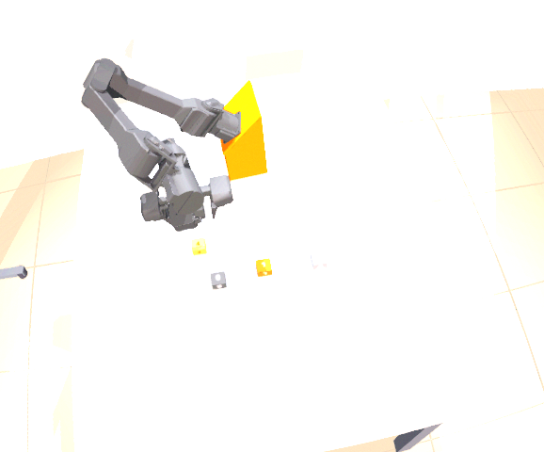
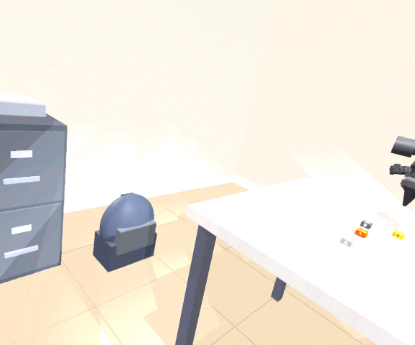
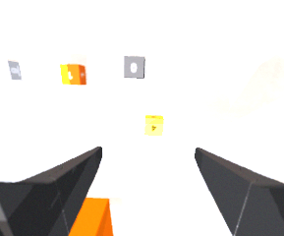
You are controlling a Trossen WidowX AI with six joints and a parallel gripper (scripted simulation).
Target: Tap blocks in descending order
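My gripper tip is now 10 mm past the yellow block, 10 mm to the left of it and 120 mm above it. From my gripper tip the other things lie so: orange block: 50 mm ahead, 140 mm to the left, 120 mm below.
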